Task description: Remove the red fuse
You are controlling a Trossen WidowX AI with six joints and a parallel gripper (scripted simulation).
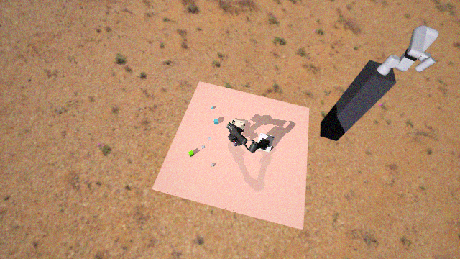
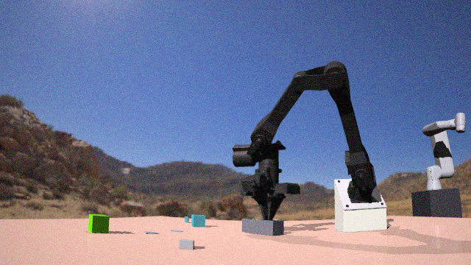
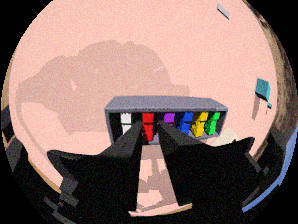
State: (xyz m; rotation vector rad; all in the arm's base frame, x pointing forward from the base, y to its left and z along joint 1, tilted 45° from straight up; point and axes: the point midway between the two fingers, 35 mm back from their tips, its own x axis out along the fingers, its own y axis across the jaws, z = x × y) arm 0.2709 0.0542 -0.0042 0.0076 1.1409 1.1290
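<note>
Now: gripper tip 10 mm above the red fuse. The rest, counted from my gripper tip: tray: 20 mm ahead, 200 mm to the right, 30 mm below; then teal cube: 240 mm ahead, 160 mm to the right, 20 mm below; then small grey cube: 130 mm ahead, 300 mm to the left, 30 mm below.
</note>
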